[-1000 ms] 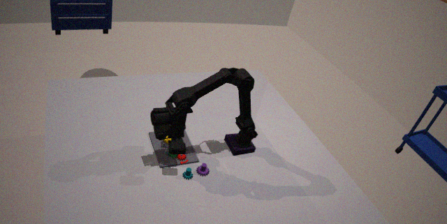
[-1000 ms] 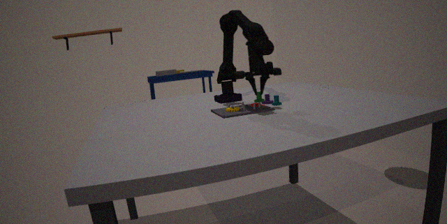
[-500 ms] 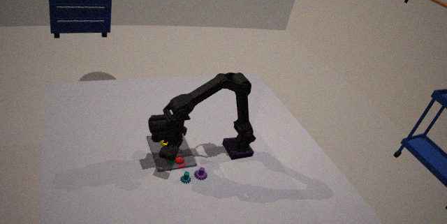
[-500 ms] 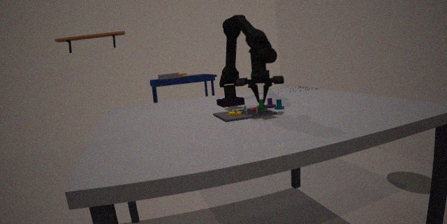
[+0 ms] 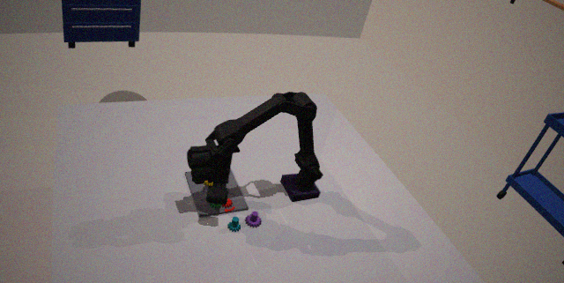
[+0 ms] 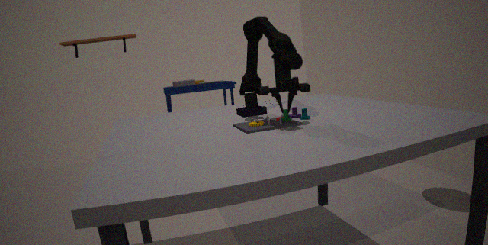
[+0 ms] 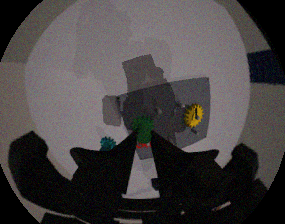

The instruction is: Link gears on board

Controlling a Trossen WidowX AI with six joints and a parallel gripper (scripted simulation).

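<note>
Right now the green gear is 1 cm below my gripper tip. Round my gripper tip: red gear 4 cm behind, 2 cm below; then teal gear 10 cm to the left, 3 cm behind, 2 cm below; then red arrow 4 cm behind, 3 cm to the left, 3 cm below.
</note>
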